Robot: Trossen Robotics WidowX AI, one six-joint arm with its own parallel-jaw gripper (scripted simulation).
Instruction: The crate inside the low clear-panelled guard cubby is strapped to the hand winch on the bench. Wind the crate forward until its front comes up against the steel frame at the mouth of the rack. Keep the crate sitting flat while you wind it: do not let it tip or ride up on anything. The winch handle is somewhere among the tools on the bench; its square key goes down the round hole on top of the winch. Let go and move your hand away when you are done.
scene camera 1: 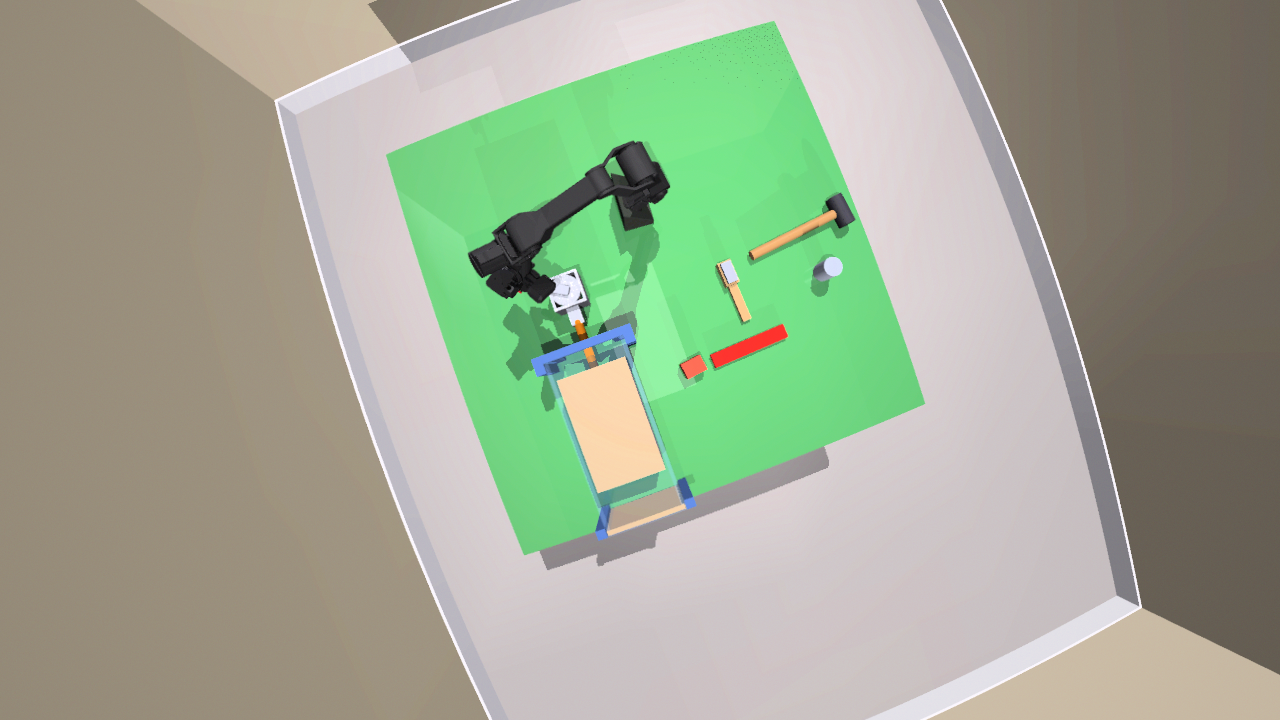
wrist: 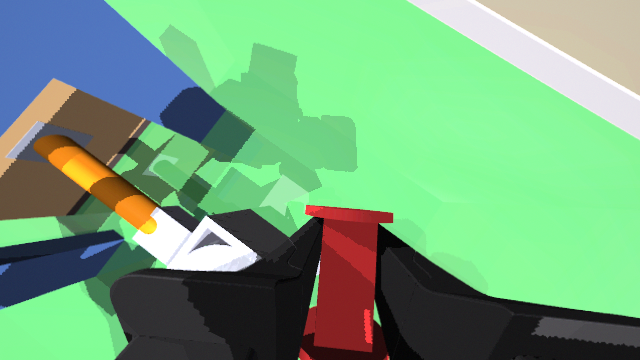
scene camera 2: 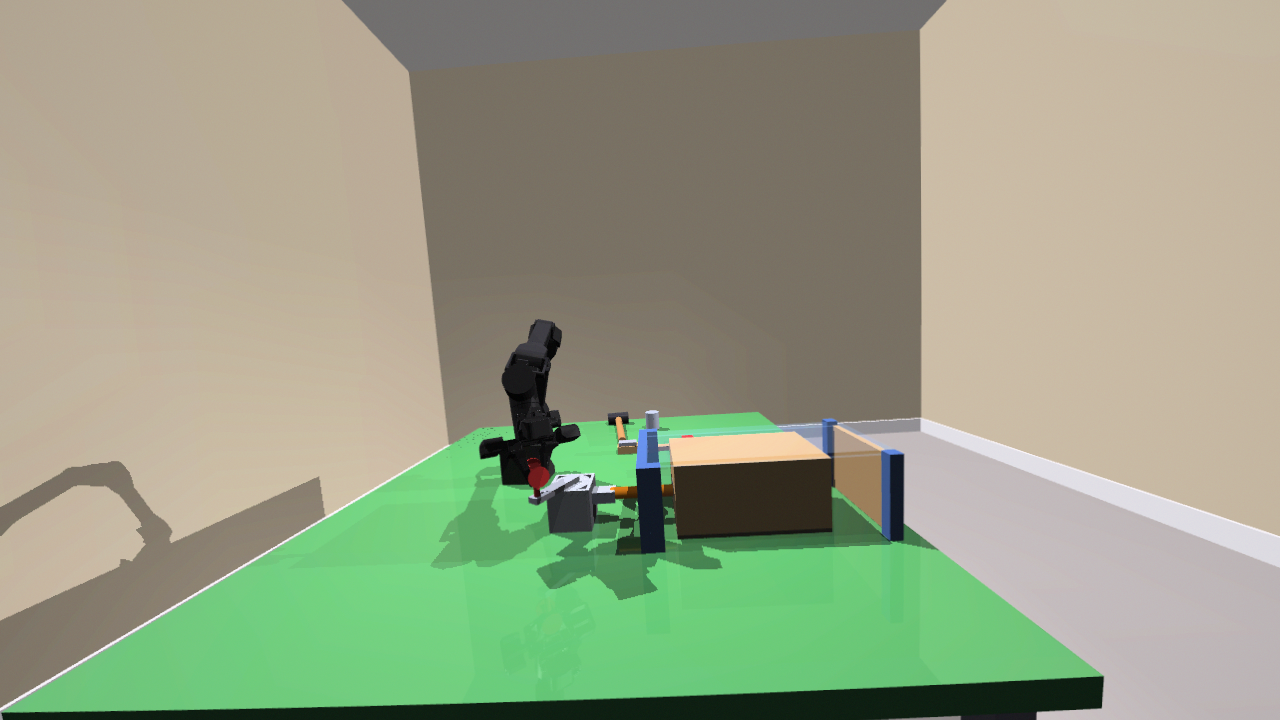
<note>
In view: the gripper [scene camera 2: 538, 485], a brush [scene camera 1: 726, 270], a long red bar [scene camera 1: 772, 335], a hammer [scene camera 1: 839, 209] and a winch [scene camera 2: 571, 510].
The gripper shows as well in scene camera 1 [scene camera 1: 519, 287] and in the wrist view [wrist: 342, 223]. The winch also shows in scene camera 1 [scene camera 1: 569, 278] and in the wrist view [wrist: 236, 239]. The wrist view does not show the brush: it is out of frame. The wrist view misses the long red bar: it is out of frame.
</note>
